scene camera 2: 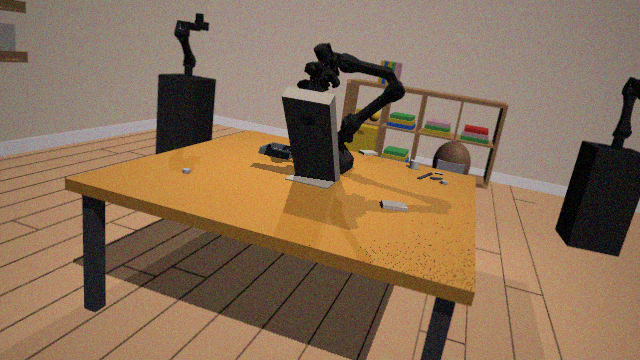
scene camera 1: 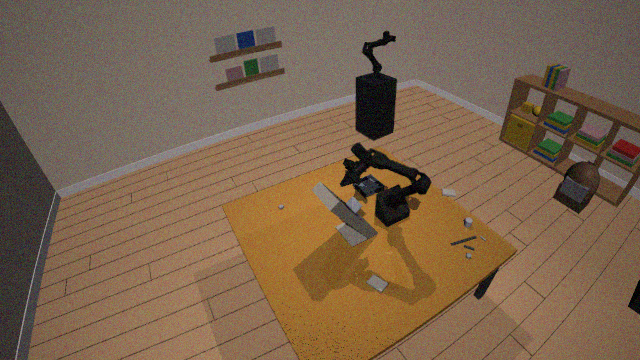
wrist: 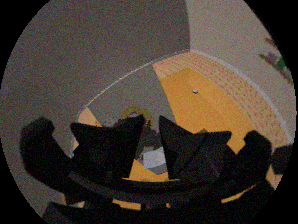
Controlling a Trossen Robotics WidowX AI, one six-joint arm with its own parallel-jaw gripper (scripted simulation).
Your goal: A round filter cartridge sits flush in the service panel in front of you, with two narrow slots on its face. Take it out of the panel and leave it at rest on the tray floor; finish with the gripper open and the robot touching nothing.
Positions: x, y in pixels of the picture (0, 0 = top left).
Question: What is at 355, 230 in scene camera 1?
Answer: A grey service panel.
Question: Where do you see a grey service panel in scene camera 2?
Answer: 311, 120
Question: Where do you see a grey service panel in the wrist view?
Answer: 141, 92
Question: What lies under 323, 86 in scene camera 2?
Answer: My gripper.
